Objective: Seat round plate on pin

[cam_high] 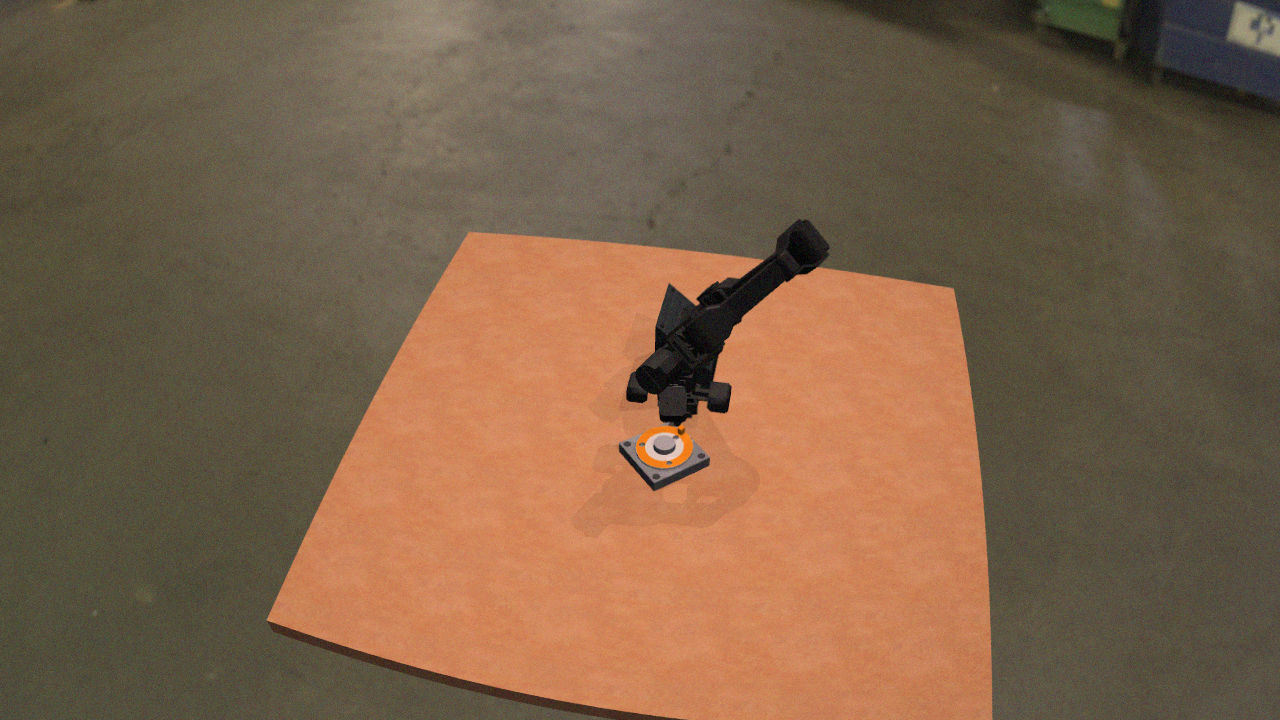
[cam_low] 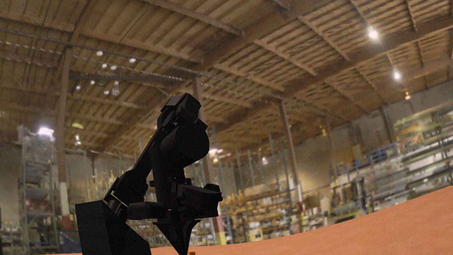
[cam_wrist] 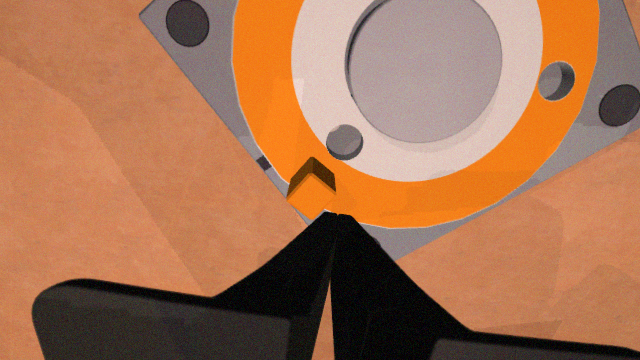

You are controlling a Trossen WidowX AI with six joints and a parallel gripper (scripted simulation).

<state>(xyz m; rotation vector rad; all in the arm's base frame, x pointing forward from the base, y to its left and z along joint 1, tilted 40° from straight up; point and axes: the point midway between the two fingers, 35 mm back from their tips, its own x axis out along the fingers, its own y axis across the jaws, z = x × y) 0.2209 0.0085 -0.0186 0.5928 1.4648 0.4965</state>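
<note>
Now: gripper tip 3 cm short of the round plate, 1 cm to the left of it and 1 cm above it. Also, from my gripper tip: square grey base (5 cm ahead, 2 cm to the right, 2 cm below).
</note>
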